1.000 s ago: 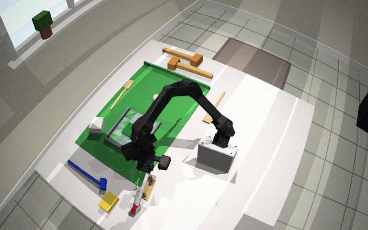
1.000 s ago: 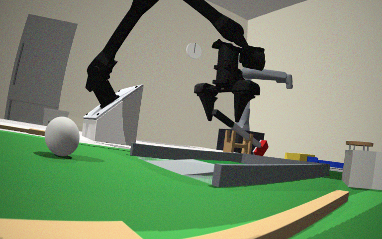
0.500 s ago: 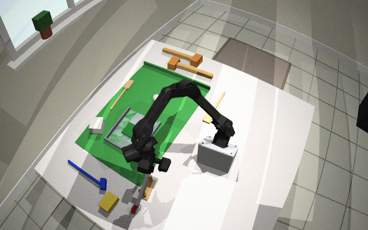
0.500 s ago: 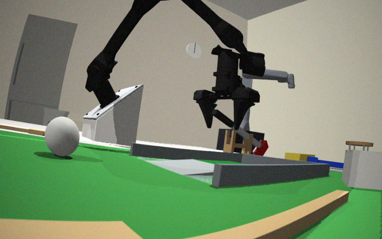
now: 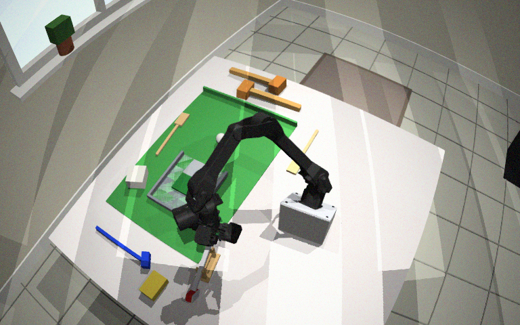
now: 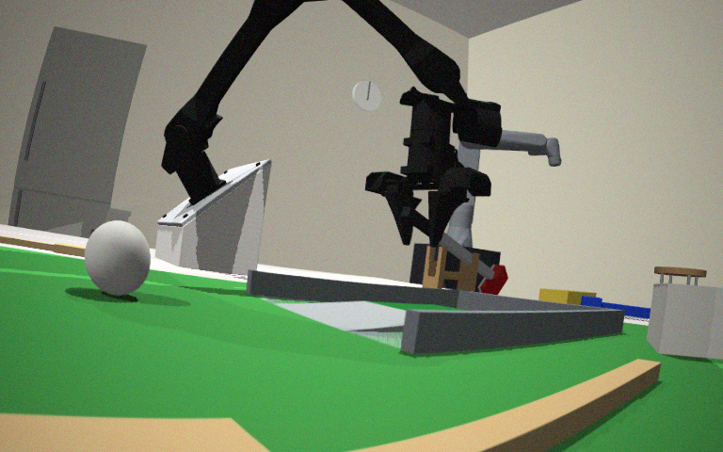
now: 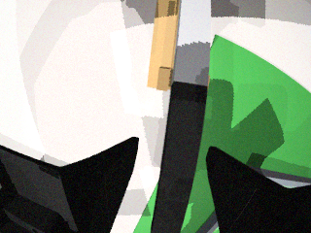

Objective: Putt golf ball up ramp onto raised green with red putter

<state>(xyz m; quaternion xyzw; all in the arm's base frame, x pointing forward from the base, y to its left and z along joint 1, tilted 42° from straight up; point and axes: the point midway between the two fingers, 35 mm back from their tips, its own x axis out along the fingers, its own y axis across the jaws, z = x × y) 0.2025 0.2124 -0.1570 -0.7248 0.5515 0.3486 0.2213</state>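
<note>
The wooden stand is 8 cm to the left of my gripper tip, 4 cm below it and 2 cm behind it. Round my gripper tip: blue putter 28 cm ahead, 23 cm to the left, 6 cm below; white block 44 cm ahead, 5 cm below, 4 cm to the right; yellow block 27 cm to the left, 7 cm ahead, 6 cm below.
</note>
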